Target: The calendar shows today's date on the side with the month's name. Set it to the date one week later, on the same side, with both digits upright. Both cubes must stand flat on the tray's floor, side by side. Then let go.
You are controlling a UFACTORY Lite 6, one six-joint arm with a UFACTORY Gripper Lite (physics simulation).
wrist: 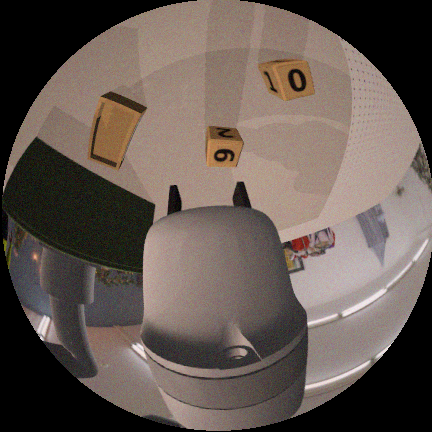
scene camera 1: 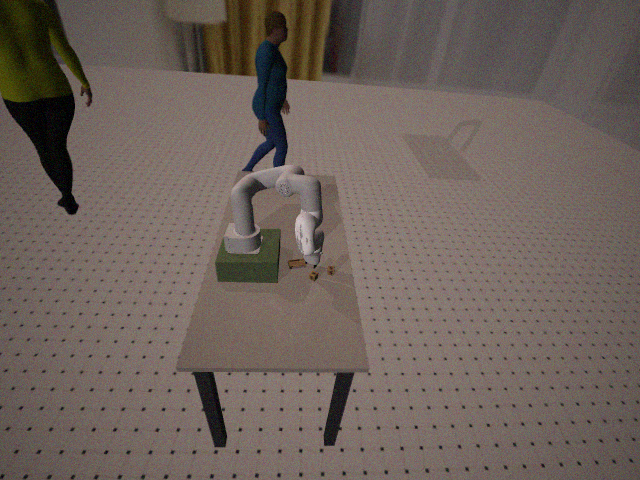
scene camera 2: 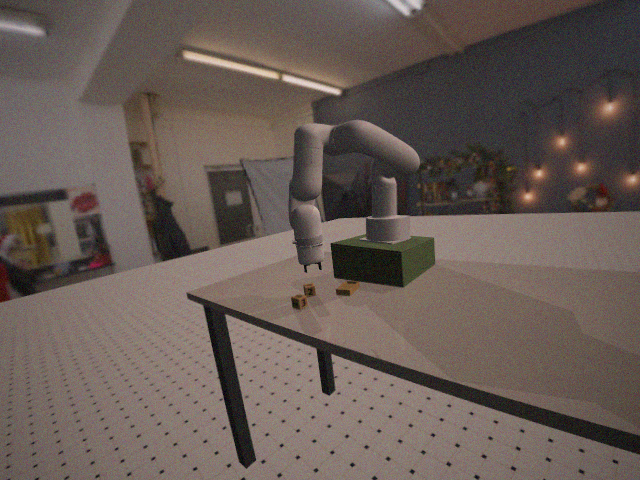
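A wooden cube (scene camera 1: 313, 276) (scene camera 2: 309, 289) (wrist: 224, 146) stands on the table near the tray. In the wrist view it shows a 6 or 9 and a turned 2. A second wooden cube (scene camera 1: 330, 270) (scene camera 2: 298, 301) (wrist: 287, 80) stands apart, farther from the tray. It shows 0 and 1 in the wrist view and what looks like a 3 in the second scene view. The shallow wooden tray (scene camera 1: 297, 263) (scene camera 2: 346, 290) (wrist: 124, 103) holds no cube. My gripper (scene camera 1: 314, 265) (scene camera 2: 312, 268) (wrist: 207, 187) is open and empty, above the nearer cube and clear of it.
The green block (scene camera 1: 248, 268) (scene camera 2: 367, 262) (wrist: 75, 195) under the arm's base stands beside the tray. The table (scene camera 1: 273, 330) (scene camera 2: 465, 330) has its edge beyond the farther cube. Two people are on the floor behind the table in the first scene view.
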